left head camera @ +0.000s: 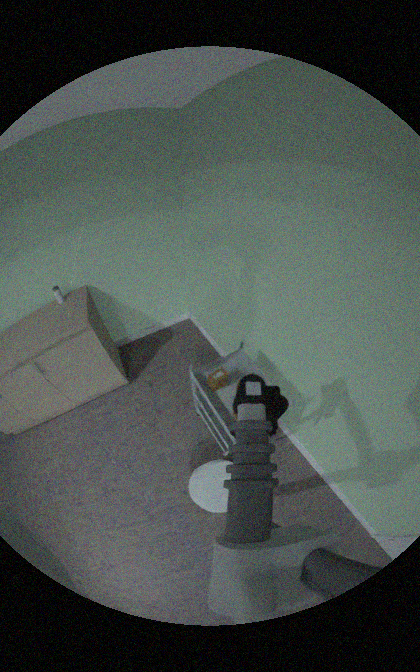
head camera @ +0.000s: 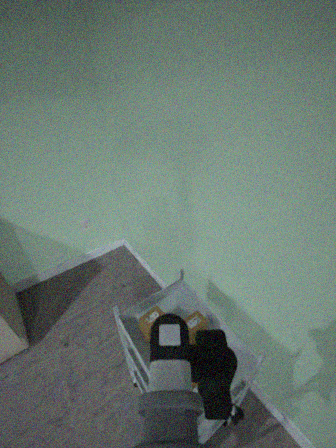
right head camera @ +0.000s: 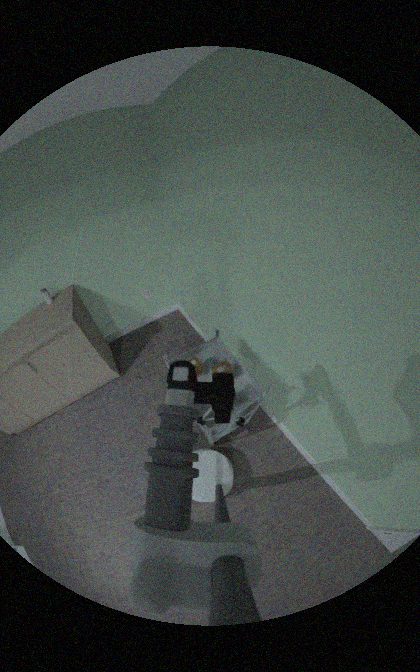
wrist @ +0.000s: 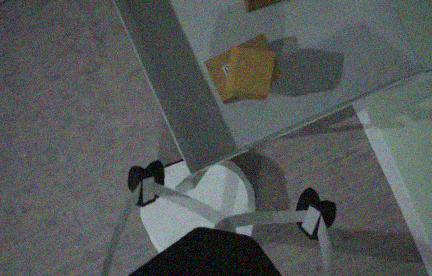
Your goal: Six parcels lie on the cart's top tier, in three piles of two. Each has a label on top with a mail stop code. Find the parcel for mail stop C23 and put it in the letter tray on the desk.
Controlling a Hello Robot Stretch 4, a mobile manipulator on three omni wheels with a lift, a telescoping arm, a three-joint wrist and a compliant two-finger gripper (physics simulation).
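Seen in the pictures: gripper, fingertip midpoint: (head camera: 205, 417) (wrist: 229, 189); robot's base at its link origin: (wrist: 203, 201).
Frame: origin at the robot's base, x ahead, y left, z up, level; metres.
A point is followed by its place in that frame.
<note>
The cart (head camera: 175, 302) @(x 0.707, y -0.027, z 0.635 m) (wrist: 170, 75) @(x 0.388, y 0.037, z 0.635 m) has a pale grey top tier. In the wrist view a pile of two brown parcels stands near its near end: the upper parcel (wrist: 252, 72) @(x 0.390, y -0.089, z 0.741 m) lies askew on the lower parcel (wrist: 217, 75) @(x 0.390, y -0.043, z 0.685 m), whose label is mostly covered and unreadable. Part of another parcel (wrist: 262, 4) @(x 0.515, y -0.087, z 0.646 m) shows at the top edge. In the head view two farther parcels (head camera: 151, 320) @(x 0.562, y 0.070, z 0.735 m) (head camera: 196, 322) @(x 0.552, y -0.100, z 0.735 m) show labels too small to read; the arm hides more. My gripper (wrist: 229, 189) @(x 0.264, y -0.087, z 0.794 m) is open and empty, its fingertips apart beyond the tier's near edge. The letter tray does not show.
A white round object (left head camera: 207, 487) (right head camera: 212, 475) (wrist: 165, 220) @(x -0.036, y 0.105, z 0.187 m) is low beside the cart's near end, under the arm. A beige cabinet (left head camera: 65, 380) (right head camera: 55, 370) stands to the left with a small cylinder (left head camera: 59, 295) on top. The green wall (head camera: 175, 150) @(x 1.186, y -0.039, z 1.180 m) runs close along the cart's right side.
</note>
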